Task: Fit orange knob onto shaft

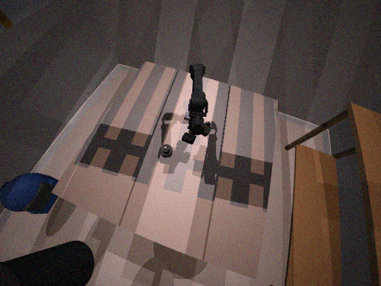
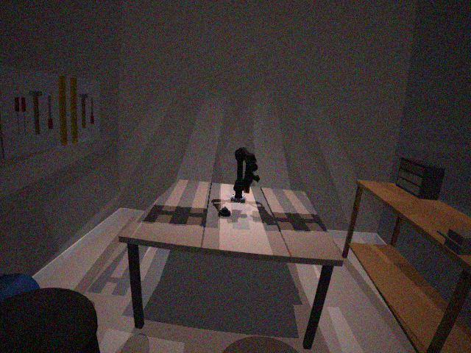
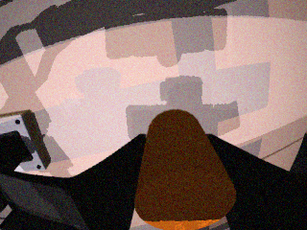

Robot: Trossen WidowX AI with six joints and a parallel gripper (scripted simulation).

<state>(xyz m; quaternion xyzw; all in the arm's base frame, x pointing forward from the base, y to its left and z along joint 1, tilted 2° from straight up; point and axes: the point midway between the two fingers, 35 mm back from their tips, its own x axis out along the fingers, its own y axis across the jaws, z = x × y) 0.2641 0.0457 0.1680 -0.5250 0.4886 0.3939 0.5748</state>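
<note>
Now: gripper tip 30 mm below the orange knob and 10 mm past it. Also, from my gripper tip: round dark pedestal: 150 mm to the right, 140 mm below, 60 mm ahead.
</note>
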